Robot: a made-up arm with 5 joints. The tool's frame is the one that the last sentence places. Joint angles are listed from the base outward.
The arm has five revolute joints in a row. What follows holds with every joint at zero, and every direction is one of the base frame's.
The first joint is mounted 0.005 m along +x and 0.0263 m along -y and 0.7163 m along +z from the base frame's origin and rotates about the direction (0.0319, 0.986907, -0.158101), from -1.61 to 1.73 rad.
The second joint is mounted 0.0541 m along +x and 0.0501 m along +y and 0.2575 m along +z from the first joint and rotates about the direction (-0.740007, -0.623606, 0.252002), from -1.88 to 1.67 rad.
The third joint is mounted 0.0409 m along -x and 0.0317 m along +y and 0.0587 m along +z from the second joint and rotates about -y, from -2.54 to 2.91 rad.
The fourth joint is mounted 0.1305 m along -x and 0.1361 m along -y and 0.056 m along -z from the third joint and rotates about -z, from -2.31 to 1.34 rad.
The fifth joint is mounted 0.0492 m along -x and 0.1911 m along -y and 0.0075 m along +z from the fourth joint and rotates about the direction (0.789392, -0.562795, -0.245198), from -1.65 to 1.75 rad.
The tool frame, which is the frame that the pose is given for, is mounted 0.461 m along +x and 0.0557 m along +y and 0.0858 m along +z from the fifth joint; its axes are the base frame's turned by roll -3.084, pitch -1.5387 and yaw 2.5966 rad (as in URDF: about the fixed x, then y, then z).
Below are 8 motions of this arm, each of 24 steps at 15 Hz.
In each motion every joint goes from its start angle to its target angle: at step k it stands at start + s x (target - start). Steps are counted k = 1, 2, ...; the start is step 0. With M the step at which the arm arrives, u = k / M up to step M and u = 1 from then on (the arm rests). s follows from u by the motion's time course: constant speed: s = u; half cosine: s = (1 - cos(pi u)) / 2; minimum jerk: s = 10 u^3 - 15 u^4 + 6 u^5.
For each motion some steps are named. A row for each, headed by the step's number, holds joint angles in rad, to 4 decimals.
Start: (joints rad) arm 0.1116 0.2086 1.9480 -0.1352 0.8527
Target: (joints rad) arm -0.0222 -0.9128 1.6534 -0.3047 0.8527
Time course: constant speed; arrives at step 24
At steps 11, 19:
11: 0.0503 -0.3054 1.8130 -0.2129 0.8527
19: 0.0057 -0.6792 1.7148 -0.2694 0.8527

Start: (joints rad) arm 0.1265 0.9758 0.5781 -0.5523 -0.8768
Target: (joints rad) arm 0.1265 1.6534 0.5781 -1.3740 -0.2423
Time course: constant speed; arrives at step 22
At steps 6, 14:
6: 0.1265 1.1606 0.5781 -0.7764 -0.7038
14: 0.1265 1.4070 0.5781 -1.0752 -0.4730

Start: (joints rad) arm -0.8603 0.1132 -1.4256 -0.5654 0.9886
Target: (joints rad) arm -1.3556 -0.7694 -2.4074 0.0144 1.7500
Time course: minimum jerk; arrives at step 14
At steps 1, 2, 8, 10, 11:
1: -0.8619 0.1103 -1.4288 -0.5635 0.9911
2: -0.8718 0.0927 -1.4484 -0.5519 1.0063
8: -1.1734 -0.4447 -2.0462 -0.1989 1.4699
10: -1.2839 -0.6417 -2.2653 -0.0695 1.6398
11: -1.3212 -0.7081 -2.3392 -0.0259 1.6971

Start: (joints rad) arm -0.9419 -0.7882 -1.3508 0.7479 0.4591
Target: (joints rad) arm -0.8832 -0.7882 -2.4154 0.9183 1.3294
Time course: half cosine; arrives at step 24
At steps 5, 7, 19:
5: -0.9358 -0.7882 -1.4608 0.7655 0.5490
7: -0.9304 -0.7882 -1.5591 0.7812 0.6293
19: -0.8893 -0.7882 -2.3054 0.9007 1.2395

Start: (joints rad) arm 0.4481 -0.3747 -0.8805 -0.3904 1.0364
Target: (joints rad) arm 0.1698 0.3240 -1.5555 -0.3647 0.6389
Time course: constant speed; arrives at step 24
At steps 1, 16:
1: 0.4365 -0.3456 -0.9086 -0.3893 1.0198
16: 0.2626 0.0911 -1.3305 -0.3733 0.7714

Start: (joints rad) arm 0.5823 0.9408 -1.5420 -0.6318 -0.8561
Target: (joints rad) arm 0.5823 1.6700 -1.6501 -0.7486 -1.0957
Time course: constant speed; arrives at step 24
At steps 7, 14, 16, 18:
7: 0.5823 1.1535 -1.5735 -0.6659 -0.9260
14: 0.5823 1.3662 -1.6051 -0.6999 -0.9959
16: 0.5823 1.4269 -1.6141 -0.7097 -1.0158
18: 0.5823 1.4877 -1.6231 -0.7194 -1.0358

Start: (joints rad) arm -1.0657 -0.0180 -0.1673 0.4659 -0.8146
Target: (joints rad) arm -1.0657 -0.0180 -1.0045 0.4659 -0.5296
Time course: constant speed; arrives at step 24
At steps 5, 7, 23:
5: -1.0657 -0.0180 -0.3417 0.4659 -0.7552
7: -1.0657 -0.0180 -0.4115 0.4659 -0.7315
23: -1.0657 -0.0180 -0.9696 0.4659 -0.5415

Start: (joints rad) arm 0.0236 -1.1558 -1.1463 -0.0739 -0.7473
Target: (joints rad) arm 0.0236 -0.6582 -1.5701 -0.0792 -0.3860
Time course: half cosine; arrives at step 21
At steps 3, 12, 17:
3: 0.0236 -1.1312 -1.1673 -0.0742 -0.7294
12: 0.0236 -0.8516 -1.4054 -0.0771 -0.5265
17: 0.0236 -0.7014 -1.5333 -0.0787 -0.4174

